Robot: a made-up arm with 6 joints.
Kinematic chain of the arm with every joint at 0, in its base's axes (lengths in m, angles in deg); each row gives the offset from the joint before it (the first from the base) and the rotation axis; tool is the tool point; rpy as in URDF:
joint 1: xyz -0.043 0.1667 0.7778 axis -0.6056 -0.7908 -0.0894
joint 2: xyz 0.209 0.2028 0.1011 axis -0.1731 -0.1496 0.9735
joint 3: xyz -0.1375 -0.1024 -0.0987 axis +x
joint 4: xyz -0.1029 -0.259 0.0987 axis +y
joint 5: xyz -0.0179 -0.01 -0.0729 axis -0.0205 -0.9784 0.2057
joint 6: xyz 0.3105 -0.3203 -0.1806 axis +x
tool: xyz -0.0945 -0.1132 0.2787 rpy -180 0 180
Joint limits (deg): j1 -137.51..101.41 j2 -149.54..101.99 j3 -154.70..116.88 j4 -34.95..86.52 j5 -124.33..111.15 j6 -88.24..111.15
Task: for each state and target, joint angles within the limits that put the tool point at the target. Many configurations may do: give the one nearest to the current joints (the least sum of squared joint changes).
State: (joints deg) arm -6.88 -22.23 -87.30 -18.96 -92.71 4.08
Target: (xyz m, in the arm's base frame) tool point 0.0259 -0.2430 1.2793
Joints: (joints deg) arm -20.90 -16.56 -61.48 -20.14 -92.49 -4.98
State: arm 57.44 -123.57 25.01 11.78 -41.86 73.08
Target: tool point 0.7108 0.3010 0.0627
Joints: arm 80.05 -114.13 50.77 2.23 -25.01 40.22
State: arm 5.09 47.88 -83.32 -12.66 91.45 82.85
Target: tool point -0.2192 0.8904 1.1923
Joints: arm 13.65 45.51 -102.12 -7.32 92.23 95.92
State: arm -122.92 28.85 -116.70 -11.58 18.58 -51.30
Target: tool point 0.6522 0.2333 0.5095
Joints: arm -137.51 7.21 -99.96 -9.42 10.36 -6.69
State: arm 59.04 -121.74 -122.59 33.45 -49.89 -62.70
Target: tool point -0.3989 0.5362 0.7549
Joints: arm 64.47 -80.17 -71.49 23.45 -46.91 -47.27
